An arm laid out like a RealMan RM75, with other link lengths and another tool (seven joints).
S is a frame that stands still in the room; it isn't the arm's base.
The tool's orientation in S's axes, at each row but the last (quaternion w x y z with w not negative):
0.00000 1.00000 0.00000 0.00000
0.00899 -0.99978 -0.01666 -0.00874
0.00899 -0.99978 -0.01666 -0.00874
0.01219 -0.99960 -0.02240 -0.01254
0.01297 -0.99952 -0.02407 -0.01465
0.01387 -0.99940 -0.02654 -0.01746
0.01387 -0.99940 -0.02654 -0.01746
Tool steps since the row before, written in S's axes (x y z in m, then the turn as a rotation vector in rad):
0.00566 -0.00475 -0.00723 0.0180 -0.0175 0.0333
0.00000 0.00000 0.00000 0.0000 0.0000 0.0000
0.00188 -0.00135 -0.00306 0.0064 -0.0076 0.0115
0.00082 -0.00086 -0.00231 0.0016 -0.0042 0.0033
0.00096 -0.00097 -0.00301 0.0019 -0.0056 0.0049
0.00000 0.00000 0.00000 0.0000 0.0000 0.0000
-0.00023 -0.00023 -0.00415 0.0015 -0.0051 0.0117
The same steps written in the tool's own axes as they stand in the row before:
0.00566 0.00475 0.00723 0.0180 0.0175 -0.0333
0.00000 0.00000 0.00000 0.0000 0.0000 0.0000
0.00178 0.00147 0.00307 0.0063 0.0076 -0.0115
0.00072 0.00095 0.00231 0.0015 0.0042 -0.0034
0.00082 0.00109 0.00301 0.0018 0.0056 -0.0050
0.00000 0.00000 0.00000 0.0000 0.0000 0.0000
-0.00039 0.00033 0.00413 0.0016 0.0049 -0.0118

